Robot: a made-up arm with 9 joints. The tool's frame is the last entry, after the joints. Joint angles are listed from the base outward. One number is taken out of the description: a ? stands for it. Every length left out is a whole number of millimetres.
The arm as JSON. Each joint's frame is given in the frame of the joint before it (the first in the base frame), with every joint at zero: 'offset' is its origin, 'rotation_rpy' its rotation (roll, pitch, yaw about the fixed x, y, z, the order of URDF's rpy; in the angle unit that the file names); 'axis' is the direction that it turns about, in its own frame. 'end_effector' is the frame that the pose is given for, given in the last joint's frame.
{
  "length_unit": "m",
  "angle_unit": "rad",
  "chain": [
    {
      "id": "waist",
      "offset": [
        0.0,
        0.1,
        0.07
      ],
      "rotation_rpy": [
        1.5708,
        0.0,
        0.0
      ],
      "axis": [
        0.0,
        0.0,
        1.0
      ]
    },
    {
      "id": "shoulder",
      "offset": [
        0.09,
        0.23,
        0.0
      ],
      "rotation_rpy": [
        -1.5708,
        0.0,
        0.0
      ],
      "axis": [
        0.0,
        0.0,
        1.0
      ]
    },
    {
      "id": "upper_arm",
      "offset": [
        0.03,
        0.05,
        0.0
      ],
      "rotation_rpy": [
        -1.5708,
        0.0,
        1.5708
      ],
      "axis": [
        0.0,
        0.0,
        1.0
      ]
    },
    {
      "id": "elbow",
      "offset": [
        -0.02,
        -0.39,
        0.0
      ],
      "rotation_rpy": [
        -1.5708,
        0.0,
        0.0
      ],
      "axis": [
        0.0,
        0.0,
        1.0
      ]
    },
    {
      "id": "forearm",
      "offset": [
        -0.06,
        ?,
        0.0
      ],
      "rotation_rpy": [
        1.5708,
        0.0,
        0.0
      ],
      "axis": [
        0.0,
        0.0,
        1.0
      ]
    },
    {
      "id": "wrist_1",
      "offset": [
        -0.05,
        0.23,
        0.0
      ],
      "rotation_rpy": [
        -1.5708,
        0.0,
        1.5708
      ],
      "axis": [
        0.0,
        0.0,
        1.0
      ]
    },
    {
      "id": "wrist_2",
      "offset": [
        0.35,
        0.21,
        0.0
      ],
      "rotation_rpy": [
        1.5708,
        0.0,
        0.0
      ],
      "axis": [
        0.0,
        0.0,
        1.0
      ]
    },
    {
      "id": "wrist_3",
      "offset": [
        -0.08,
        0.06,
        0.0
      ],
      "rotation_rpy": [
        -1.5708,
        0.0,
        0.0
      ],
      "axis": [
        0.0,
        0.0,
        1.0
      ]
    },
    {
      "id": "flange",
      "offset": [
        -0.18,
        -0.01,
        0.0
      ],
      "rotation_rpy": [
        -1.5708,
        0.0,
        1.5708
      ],
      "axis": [
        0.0,
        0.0,
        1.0
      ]
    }
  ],
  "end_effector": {
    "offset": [
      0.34,
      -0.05,
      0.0
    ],
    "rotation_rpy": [
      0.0,
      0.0,
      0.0
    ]
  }
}
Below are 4 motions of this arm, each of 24 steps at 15 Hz.
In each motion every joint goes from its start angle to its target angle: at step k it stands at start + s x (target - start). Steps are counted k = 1, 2, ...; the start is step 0. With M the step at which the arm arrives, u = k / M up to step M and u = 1 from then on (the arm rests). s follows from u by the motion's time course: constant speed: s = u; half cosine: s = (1 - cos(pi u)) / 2; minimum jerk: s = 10 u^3 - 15 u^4 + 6 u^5.
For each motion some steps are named. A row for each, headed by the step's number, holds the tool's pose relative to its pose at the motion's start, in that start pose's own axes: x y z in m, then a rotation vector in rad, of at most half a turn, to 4 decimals.
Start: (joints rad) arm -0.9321 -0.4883 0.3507 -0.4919 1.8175 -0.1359 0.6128 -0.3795 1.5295
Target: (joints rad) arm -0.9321 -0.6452 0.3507 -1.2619 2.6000 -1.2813 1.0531 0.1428 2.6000
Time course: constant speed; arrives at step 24
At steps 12, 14, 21, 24:
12: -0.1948 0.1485 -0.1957 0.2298 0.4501 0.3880
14: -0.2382 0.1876 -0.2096 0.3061 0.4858 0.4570
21: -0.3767 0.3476 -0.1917 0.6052 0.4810 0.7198
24: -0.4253 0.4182 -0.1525 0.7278 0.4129 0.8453

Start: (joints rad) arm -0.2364 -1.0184 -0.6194 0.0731 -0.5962 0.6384 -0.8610 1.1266 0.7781
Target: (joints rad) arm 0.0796 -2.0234 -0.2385 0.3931 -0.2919 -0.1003 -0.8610 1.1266 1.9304
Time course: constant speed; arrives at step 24
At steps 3, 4, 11, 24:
3: 0.0922 0.0242 0.0152 -0.0509 -0.0290 0.2174
4: 0.1196 0.0322 0.0225 -0.0736 -0.0361 0.2881
11: 0.2622 0.0754 0.0928 -0.3023 -0.0312 0.7445
24: 0.3389 0.0604 0.2678 -0.9031 0.3393 1.2791

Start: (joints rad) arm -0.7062 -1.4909 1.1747 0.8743 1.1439 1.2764 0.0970 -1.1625 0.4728
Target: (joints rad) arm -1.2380 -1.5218 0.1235 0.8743 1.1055 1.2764 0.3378 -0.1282 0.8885
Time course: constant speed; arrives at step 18
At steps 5, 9, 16, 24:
5: -0.0047 0.1297 0.0382 -0.0514 -0.2422 0.1445
9: -0.0308 0.2416 0.0580 -0.1069 -0.4274 0.2422
16: -0.1090 0.4525 0.0654 -0.2371 -0.7286 0.3703
24: -0.1359 0.5161 0.0613 -0.2824 -0.8082 0.3962

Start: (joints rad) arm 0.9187 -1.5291 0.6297 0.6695 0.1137 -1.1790 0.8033 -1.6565 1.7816
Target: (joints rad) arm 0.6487 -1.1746 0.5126 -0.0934 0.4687 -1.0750 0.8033 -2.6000 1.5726
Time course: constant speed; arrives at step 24
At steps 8, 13, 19, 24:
8: -0.0916 -0.0632 0.0270 0.1427 -0.2259 -0.3929
13: -0.1705 -0.0566 0.0281 0.2140 -0.4219 -0.6007
19: -0.2583 -0.0012 0.0035 0.2763 -0.7006 -0.7964
24: -0.3065 0.0748 -0.0408 0.3038 -0.9580 -0.9058

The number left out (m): 0.38
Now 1 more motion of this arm.
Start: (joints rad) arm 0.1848 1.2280 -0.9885 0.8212 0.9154 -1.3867 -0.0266 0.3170 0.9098
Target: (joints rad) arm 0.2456 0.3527 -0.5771 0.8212 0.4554 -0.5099 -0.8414 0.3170 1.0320
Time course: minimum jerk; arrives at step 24
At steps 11, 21, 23, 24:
11: -0.1899 -0.0793 0.0869 0.1643 -0.9228 -0.0148
21: -0.5194 -0.1384 -0.1475 0.2459 -2.1555 -0.1434
23: -0.5257 -0.1378 -0.1589 0.2434 -2.1886 -0.1492
24: -0.5260 -0.1378 -0.1594 0.2433 -2.1901 -0.1494

